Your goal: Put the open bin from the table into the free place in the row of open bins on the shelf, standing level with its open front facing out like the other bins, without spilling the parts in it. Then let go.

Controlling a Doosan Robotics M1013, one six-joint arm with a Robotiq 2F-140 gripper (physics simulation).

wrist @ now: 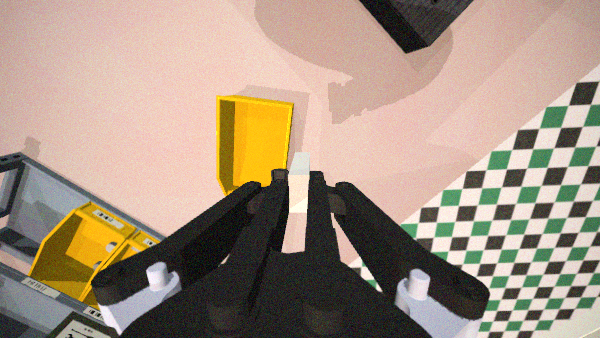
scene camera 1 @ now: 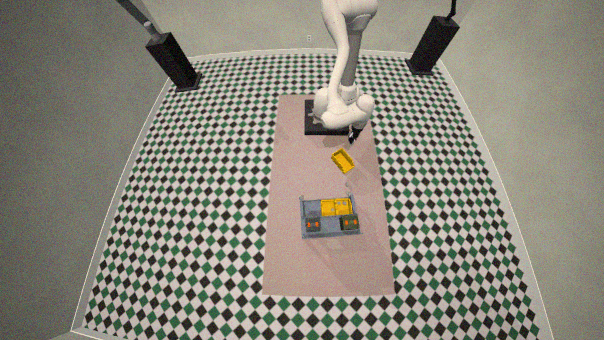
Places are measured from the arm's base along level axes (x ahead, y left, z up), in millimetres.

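Pixels of known places: gripper, between the fingertips: (wrist: 302,166) (scene camera 1: 351,144).
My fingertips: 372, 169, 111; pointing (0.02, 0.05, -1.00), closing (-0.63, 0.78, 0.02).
Observation:
Behind a point stands the place of what it marks, as x, y, z.
The yellow open bin (scene camera 1: 342,160) @(418, 130, -55) (wrist: 251,138) @(436, 102, -55) lies on the pink table (scene camera 1: 295,168) @(469, -255, -58) (wrist: 104,84) @(516, -143, -58), apart from the shelf. No parts show inside it. My gripper (scene camera 1: 351,138) @(372, 169, 111) (wrist: 302,166) @(372, 169, 111) is shut with its pale pads pressed together on nothing. It hangs above the table just off the bin's right wall, near the bin's closer corner. The grey shelf (scene camera 1: 301,211) @(824, -218, 27) (wrist: 16,167) @(749, -207, -38) holds two yellow bins (scene camera 1: 327,207) @(793, -30, -49) (scene camera 1: 342,206) @(792, 81, -49) (wrist: 79,247) @(868, -55, -49) in its upper row. There is a free place (scene camera 1: 310,207) @(786, -153, -52) at the left of that row.
Two dark boxes with orange marks (scene camera 1: 312,224) @(923, -154, 165) (scene camera 1: 349,222) @(922, 70, 140) stand on the shelf's lower level. A small grey piece (scene camera 1: 347,183) @(620, 140, -43) lies on the table between bin and shelf. The robot's black base block (scene camera 1: 314,122) @(80, -78, 16) (wrist: 415,21) @(169, 179, 11) is behind the bin. Checkered floor (wrist: 524,210) lies beyond the table's edge.

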